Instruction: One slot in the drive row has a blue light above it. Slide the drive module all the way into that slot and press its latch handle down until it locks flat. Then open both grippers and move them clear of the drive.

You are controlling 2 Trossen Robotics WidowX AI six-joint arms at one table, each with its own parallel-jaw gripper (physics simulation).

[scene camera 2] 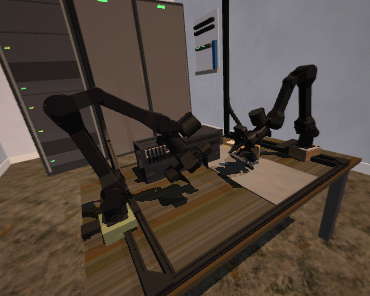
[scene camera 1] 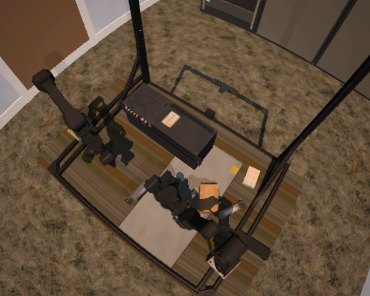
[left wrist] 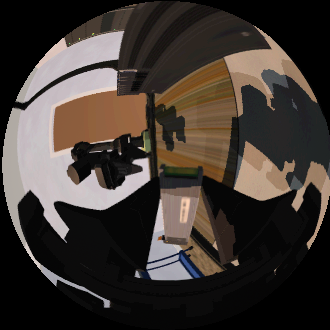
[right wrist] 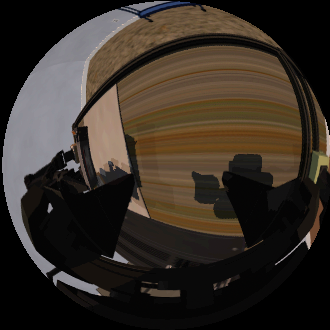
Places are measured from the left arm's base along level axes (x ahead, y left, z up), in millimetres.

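Pixels of known places: left gripper, between the fingertips: [scene camera 2: 231, 155] [left wrist: 180, 180] [right wrist: 92, 182]; right gripper, between the fingertips: [scene camera 2: 198, 175] [scene camera 1: 111, 162] [left wrist: 146, 160] [right wrist: 179, 177]; left arm's base, origin of its link: [scene camera 2: 305, 145] [right wrist: 72, 153]; right arm's base, origin of its link: [scene camera 2: 116, 216] [left wrist: 141, 141].
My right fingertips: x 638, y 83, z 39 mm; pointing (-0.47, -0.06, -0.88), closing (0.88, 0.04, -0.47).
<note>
Ahead of a thing's pixels: the offset from my right fingertips to its middle. "spot": to the spot under its first point. Level surfaces: height alone.
The dark drive chassis @(dx -16, dy -317, dz -12 mm) [scene camera 1: 192, 136] [scene camera 2: 212, 145] [left wrist: 185, 45] stands at the back of the table. Its drive row @(spot: dx +90, dy -222, dz +59 mm) [scene camera 1: 136, 114] [scene camera 2: 157, 152] faces left in scene camera 1; a blue light cannot be made out. My left gripper [scene camera 1: 151, 185] [left wrist: 180, 180] is shut on the slim grey drive module @(dx -187, dy -13, dz +20 mm) [scene camera 1: 136, 193] [left wrist: 179, 215], with a green end and a pale label. It holds the module above the mat, apart from the chassis. The latch handle's state is unclear. My right gripper [scene camera 1: 100, 156] [scene camera 2: 190, 162] [right wrist: 179, 177] is open and empty, in front of the drive-row end of the chassis.
A pale mat @(dz -98 mm) [scene camera 1: 160, 235] [scene camera 2: 285, 182] lies on the wooden table. An orange box @(dx -395, dy -226, dz -68 mm) [scene camera 1: 209, 194], a metallic bar @(spot: dx -504, dy -279, dz -91 mm) [scene camera 1: 232, 209] and a white card @(dx -461, dy -464, dz -100 mm) [scene camera 1: 251, 176] are on its right side. Dark frame rails [scene camera 1: 120, 237] edge the table, with uprights [scene camera 1: 140, 45] at the back corners.
</note>
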